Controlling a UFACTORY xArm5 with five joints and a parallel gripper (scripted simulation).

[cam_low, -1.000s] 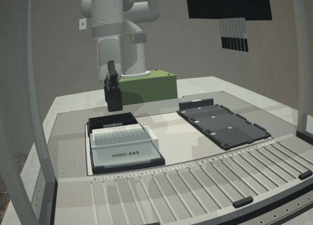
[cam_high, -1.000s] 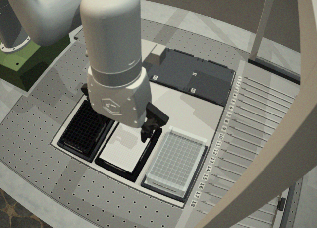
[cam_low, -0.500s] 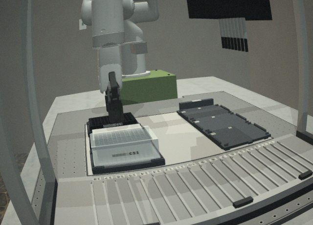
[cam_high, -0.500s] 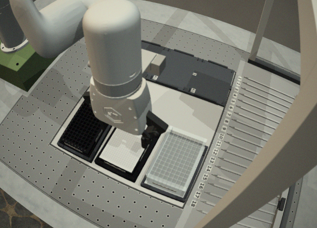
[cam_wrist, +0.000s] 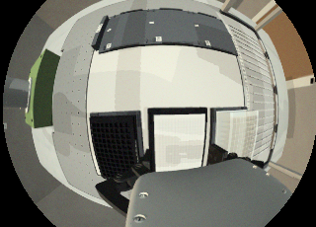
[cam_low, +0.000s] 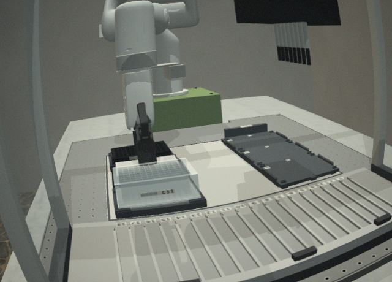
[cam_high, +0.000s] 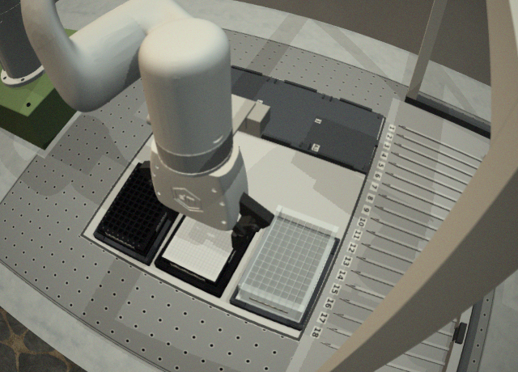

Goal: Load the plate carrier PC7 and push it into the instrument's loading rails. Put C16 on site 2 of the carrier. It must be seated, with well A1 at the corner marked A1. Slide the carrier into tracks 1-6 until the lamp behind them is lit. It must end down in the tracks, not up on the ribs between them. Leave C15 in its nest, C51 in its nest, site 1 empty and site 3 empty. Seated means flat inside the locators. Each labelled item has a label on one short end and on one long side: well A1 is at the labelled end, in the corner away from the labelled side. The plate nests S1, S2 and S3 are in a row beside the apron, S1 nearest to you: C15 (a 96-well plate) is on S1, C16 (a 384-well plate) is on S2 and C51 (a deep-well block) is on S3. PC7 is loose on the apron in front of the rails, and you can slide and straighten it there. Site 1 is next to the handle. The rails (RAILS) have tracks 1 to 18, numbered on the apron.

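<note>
My hand is 50 mm above the nest S2. Also, from my hand: carrier PC7 (50 mm ahead, 250 mm to the left, 40 mm below); then frame post (170 mm ahead, 190 mm to the right, 200 mm above); then black plate C15 (110 mm behind, 10 mm to the left, 30 mm below).
</note>
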